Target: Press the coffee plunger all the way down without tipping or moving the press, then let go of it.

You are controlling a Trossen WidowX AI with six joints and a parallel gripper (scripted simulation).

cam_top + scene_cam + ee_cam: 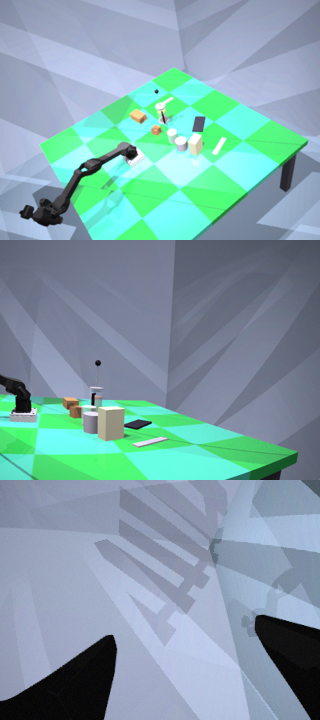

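The coffee press is 1030 mm ahead of my gripper tip, 70 mm to the left of it and 10 mm below it. Also, from my gripper tip: small brown cube 920 mm ahead, 110 mm below, 20 mm to the left; then tan block 930 mm ahead, 250 mm to the left, 110 mm below; then grey cylinder 930 mm ahead, 220 mm to the right, 100 mm below.
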